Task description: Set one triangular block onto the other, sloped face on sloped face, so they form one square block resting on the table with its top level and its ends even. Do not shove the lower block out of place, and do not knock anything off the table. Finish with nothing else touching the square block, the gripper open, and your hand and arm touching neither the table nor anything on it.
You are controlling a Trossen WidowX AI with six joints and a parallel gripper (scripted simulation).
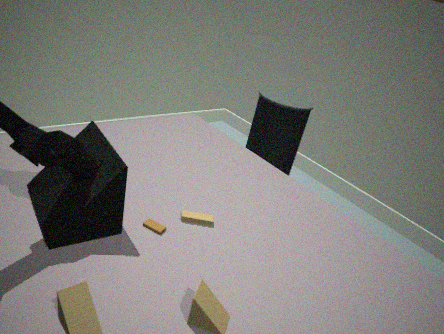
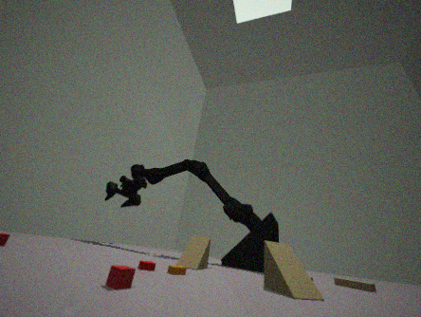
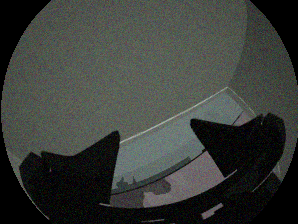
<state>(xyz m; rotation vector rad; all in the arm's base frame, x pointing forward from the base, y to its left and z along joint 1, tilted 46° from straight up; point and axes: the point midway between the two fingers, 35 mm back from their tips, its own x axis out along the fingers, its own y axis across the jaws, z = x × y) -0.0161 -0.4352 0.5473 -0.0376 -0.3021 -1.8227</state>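
My gripper tip is now 43 cm short of the orange block, 61 cm to the right of it and 17 cm above it. The rest, counted from my gripper tip: flat tan piece (17 cm ahead, 94 cm to the left, 17 cm below).
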